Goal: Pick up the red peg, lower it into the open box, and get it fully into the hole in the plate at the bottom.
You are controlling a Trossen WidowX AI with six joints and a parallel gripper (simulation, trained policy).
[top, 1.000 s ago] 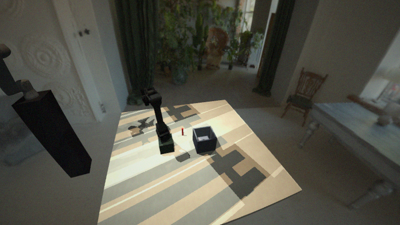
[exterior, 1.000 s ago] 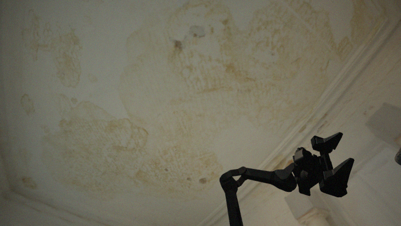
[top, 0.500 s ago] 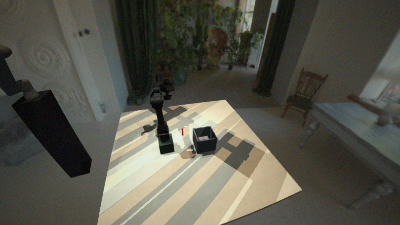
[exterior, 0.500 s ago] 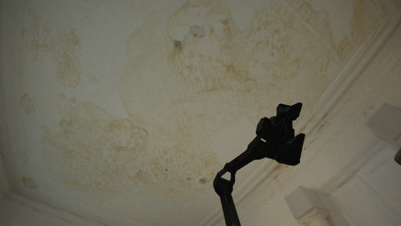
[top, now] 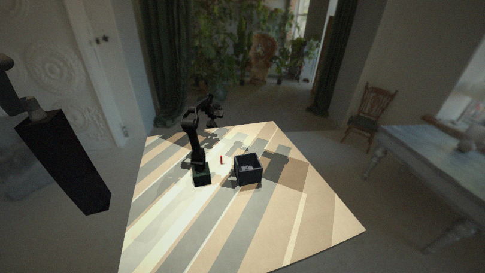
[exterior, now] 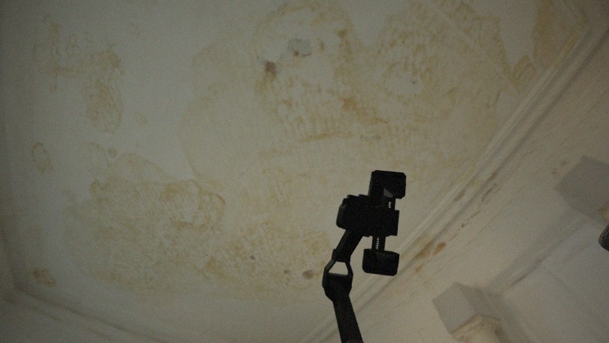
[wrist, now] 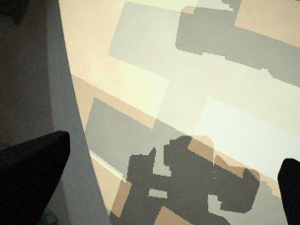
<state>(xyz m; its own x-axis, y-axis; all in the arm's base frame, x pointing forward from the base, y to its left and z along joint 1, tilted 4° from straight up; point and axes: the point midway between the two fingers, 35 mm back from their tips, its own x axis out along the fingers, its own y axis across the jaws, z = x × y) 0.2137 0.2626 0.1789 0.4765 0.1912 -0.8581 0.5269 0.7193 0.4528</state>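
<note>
My gripper tip is 4 cm past the red peg, 16 cm to the left of it and 24 cm above it. The rest, counted from my gripper tip: grey plate (9 cm ahead, 35 cm to the right, 23 cm below).
</note>
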